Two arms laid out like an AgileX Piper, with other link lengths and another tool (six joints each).
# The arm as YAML. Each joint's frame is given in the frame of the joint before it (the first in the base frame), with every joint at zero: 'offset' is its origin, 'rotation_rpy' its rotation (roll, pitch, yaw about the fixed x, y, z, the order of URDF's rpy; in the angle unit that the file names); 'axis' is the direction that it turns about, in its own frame. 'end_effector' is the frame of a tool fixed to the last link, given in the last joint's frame.
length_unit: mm
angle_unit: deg
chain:
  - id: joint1
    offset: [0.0, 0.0, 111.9]
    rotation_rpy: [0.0, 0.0, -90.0]
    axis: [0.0, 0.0, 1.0]
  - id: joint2
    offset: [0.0, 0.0, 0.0]
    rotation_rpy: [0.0, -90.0, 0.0]
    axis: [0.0, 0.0, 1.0]
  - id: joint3
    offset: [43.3, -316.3, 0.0]
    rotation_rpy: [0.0, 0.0, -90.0]
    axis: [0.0, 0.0, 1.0]
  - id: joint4
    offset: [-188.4, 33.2, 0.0]
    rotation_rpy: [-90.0, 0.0, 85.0]
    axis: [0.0, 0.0, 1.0]
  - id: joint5
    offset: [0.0, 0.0, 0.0]
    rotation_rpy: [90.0, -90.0, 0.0]
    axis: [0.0, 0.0, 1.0]
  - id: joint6
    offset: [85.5, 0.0, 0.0]
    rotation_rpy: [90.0, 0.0, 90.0]
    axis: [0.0, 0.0, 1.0]
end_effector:
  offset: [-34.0, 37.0, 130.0]
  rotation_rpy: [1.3, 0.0, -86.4]
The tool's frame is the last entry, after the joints.
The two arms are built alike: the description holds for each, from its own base.
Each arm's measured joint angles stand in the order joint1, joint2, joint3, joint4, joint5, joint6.
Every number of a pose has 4 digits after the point. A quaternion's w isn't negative.
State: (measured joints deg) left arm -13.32 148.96 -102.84 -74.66 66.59 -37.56; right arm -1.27 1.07 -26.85 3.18 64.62 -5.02
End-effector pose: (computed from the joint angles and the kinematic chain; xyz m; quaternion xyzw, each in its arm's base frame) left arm 0.3970 -0.2746 -0.0093 0.8362 -0.1800 0.0748 0.5127; right arm 0.0356 0.0491 0.1805 -0.6214 0.6182 -0.3283 0.3519
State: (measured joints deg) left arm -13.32 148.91 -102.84 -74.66 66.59 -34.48; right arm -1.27 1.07 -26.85 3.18 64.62 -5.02
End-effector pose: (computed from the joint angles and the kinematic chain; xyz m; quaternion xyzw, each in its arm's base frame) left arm 0.3995 -0.2742 -0.0101 0.8309 -0.2023 0.0894 0.5106; right arm 0.0356 0.0491 0.1805 -0.6214 0.6182 -0.3283 0.3519
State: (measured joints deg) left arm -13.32 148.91 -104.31 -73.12 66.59 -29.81; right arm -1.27 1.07 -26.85 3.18 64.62 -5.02
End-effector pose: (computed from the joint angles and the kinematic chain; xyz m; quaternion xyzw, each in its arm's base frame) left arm 0.4071 -0.2719 -0.0110 0.8216 -0.2509 0.1171 0.4983; right arm 0.0356 0.0491 0.1805 -0.6214 0.6182 -0.3283 0.3519
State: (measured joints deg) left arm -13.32 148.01 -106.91 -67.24 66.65 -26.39; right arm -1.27 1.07 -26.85 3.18 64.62 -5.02
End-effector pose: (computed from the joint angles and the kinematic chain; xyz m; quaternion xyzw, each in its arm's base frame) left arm 0.4153 -0.2614 -0.0101 0.8142 -0.3238 0.1391 0.4613; right arm 0.0356 0.0491 0.1805 -0.6214 0.6182 -0.3283 0.3519
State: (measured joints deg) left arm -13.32 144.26 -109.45 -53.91 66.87 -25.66; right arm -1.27 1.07 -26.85 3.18 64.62 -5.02
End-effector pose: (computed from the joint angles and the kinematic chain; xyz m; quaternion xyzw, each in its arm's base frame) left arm 0.4233 -0.2309 0.0004 0.8112 -0.4245 0.1449 0.3752; right arm 0.0356 0.0491 0.1805 -0.6214 0.6182 -0.3283 0.3519
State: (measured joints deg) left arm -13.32 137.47 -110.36 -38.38 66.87 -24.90; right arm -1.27 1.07 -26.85 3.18 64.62 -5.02
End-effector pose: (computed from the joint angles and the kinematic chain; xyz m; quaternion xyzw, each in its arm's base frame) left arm 0.4373 -0.1876 0.0332 0.7985 -0.5226 0.1544 0.2557; right arm 0.0356 0.0491 0.1805 -0.6214 0.6182 -0.3283 0.3519
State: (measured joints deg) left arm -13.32 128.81 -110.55 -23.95 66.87 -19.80; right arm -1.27 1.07 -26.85 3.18 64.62 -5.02
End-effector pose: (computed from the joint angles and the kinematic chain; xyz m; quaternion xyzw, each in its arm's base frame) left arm 0.4560 -0.1439 0.0924 0.7523 -0.6227 0.1790 0.1194; right arm 0.0356 0.0491 0.1805 -0.6214 0.6182 -0.3283 0.3519
